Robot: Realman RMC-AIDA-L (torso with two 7-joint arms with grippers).
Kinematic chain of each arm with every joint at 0, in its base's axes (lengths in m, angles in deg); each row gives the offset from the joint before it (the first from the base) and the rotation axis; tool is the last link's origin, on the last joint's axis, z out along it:
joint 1: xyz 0 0 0.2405 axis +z
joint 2: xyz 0 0 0 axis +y
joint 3: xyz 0 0 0.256 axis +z
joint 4: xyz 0 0 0 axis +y
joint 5: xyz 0 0 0.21 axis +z
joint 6: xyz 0 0 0 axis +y
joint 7: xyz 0 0 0.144 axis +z
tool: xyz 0 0 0
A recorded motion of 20 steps. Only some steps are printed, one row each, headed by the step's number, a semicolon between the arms.
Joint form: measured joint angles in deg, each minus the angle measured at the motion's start. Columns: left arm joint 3, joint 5, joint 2, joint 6, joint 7, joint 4, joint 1; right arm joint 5, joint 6, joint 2, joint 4, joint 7, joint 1, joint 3.
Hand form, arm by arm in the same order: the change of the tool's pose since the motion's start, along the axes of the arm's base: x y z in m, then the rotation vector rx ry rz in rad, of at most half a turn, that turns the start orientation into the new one. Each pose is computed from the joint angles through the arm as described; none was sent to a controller.
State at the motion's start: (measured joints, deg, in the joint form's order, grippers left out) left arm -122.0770 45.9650 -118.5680 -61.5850 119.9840 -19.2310 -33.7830; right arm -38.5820 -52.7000 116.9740 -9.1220 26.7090 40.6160 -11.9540
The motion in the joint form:
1: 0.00 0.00 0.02 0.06 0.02 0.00 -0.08; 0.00 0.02 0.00 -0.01 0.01 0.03 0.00
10: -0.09 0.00 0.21 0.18 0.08 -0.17 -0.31; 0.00 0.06 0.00 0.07 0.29 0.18 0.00
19: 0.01 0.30 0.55 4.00 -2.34 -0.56 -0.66; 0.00 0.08 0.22 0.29 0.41 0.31 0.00
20: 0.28 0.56 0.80 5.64 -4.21 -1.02 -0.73; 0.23 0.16 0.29 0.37 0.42 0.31 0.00
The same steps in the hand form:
1: 0.0004 0.0005 0.0001 0.0002 0.0009 -0.0005; -0.0002 0.0002 0.0000 -0.0001 0.0002 0.0004
10: 0.0016 0.0024 0.0024 0.0054 0.0051 -0.0042; -0.0012 0.0010 -0.0005 -0.0009 0.0059 0.0037
19: -0.0043 0.0085 0.0036 -0.0130 -0.0009 0.0562; -0.0023 0.0013 -0.0037 -0.0060 0.0136 0.0056
20: -0.0064 0.0113 0.0051 -0.0251 -0.0104 0.0811; -0.0020 0.0010 -0.0046 -0.0058 0.0186 0.0031

